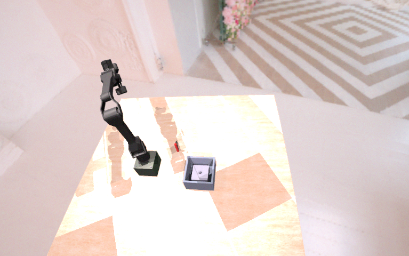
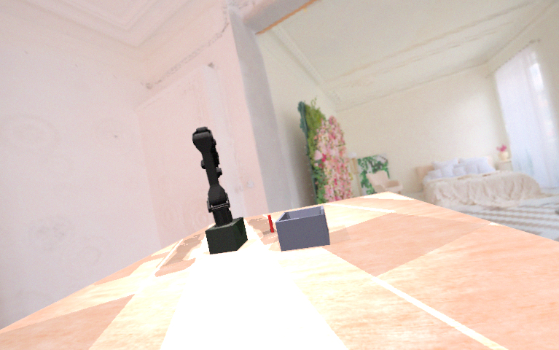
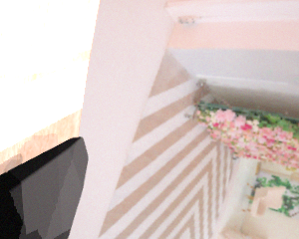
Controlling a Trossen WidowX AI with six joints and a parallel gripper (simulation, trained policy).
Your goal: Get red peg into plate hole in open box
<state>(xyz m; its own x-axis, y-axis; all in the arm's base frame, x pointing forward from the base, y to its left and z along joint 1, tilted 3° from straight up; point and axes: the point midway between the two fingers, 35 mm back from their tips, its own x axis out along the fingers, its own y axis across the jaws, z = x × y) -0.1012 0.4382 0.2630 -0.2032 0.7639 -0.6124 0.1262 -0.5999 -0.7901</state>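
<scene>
My gripper tip is 37 cm to the left of the red peg, 32 cm above it and 30 cm short of it. From my gripper tip the other things lie so: grey box (58 cm to the right, 43 cm ahead, 33 cm below).
</scene>
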